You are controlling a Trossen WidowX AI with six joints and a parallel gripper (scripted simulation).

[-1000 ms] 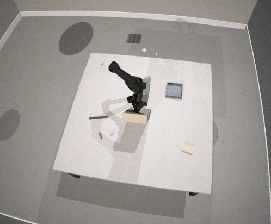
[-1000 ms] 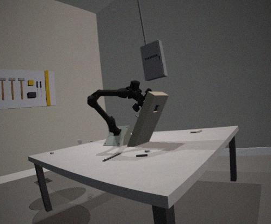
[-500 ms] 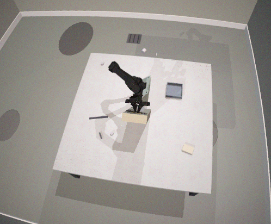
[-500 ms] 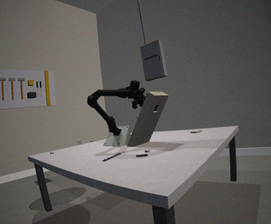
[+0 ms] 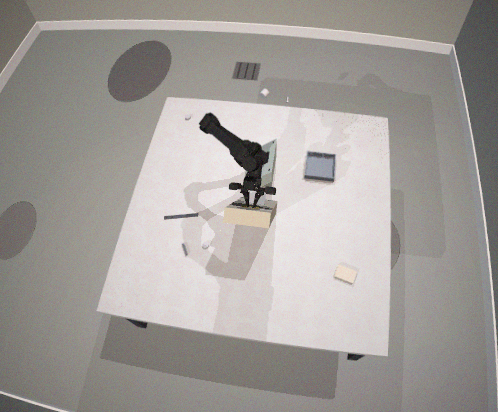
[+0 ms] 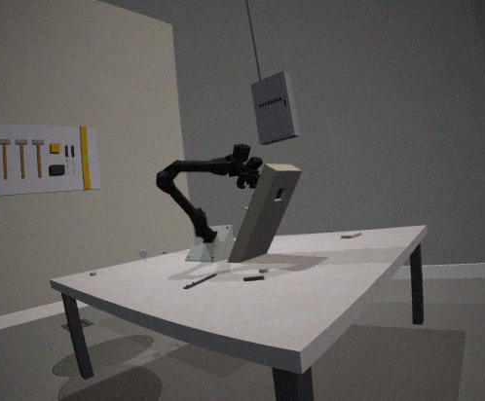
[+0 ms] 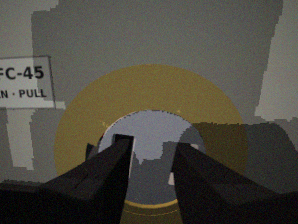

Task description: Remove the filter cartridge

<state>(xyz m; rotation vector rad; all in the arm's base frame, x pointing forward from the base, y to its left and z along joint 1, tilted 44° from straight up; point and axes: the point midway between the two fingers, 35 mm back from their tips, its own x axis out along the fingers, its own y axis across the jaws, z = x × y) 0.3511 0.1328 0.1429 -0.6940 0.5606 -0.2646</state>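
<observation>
Right now my gripper tip is 430 mm past the blue-grey tray, 290 mm to the right of it and 260 mm above it. Round my gripper tip: short dark piece: 110 mm ahead, 310 mm to the right, 270 mm below; tan block: 140 mm ahead, 440 mm to the left, 270 mm below; round filter cartridge: 10 mm ahead, 10 mm below.
</observation>
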